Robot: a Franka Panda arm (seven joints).
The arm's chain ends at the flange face. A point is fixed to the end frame.
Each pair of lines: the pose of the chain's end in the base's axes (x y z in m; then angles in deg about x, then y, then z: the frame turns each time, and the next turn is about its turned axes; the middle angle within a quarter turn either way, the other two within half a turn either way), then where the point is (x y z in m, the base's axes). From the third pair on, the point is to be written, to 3 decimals.
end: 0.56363 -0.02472 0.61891 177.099 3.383 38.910
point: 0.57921 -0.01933 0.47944
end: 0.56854 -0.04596 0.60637 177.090 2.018 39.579
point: 0.58095 -0.04069 0.46657
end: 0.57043 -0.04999 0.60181 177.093 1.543 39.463
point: 0.582 -0.045 0.462
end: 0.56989 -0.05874 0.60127 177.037 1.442 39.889
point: 0.581 -0.054 0.461
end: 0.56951 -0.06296 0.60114 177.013 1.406 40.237
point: 0.581 -0.058 0.461
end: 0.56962 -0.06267 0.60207 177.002 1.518 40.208
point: 0.581 -0.058 0.462
